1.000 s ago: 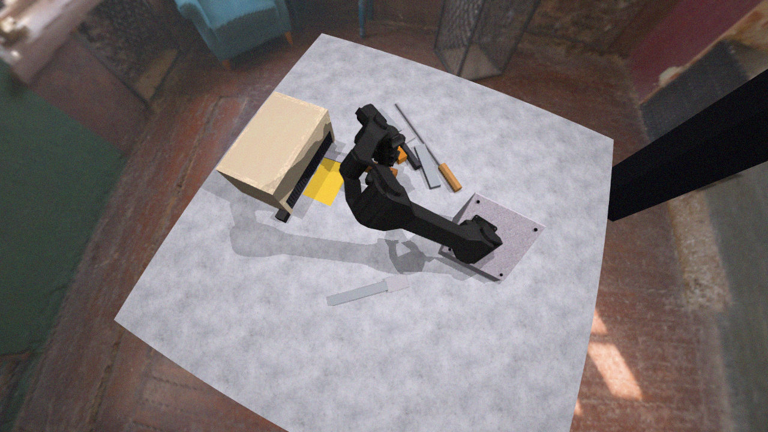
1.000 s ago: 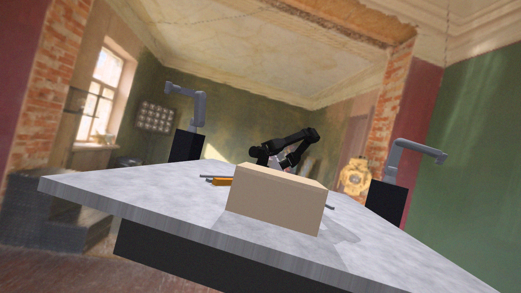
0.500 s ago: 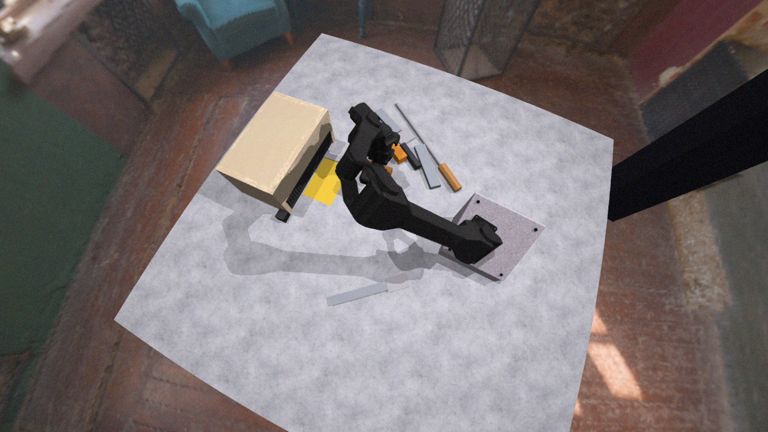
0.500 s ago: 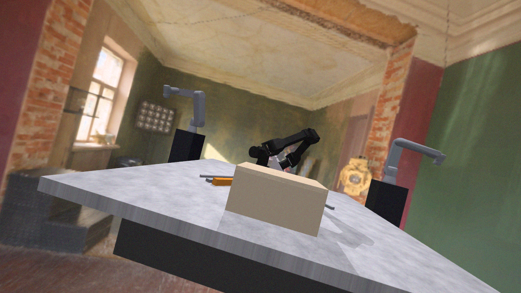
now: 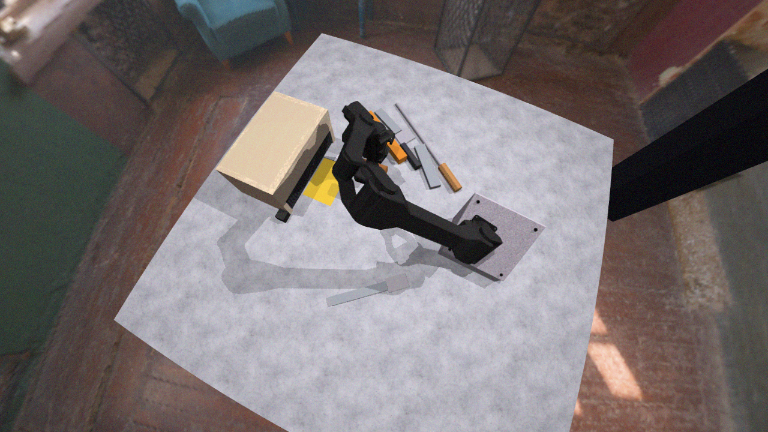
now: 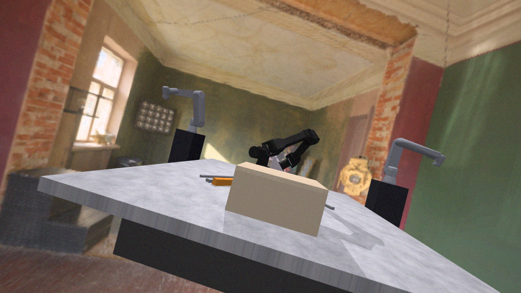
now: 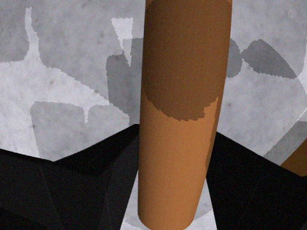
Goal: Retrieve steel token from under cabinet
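The grey bar is 13 cm behind my gripper tip and 11 cm to the right of it. Also, from my gripper tip: flat grey token 27 cm ahead, 11 cm to the left, 1 cm below; orange bar 12 cm to the right, 4 cm ahead; black-handled tool 12 cm to the right, 3 cm behind.
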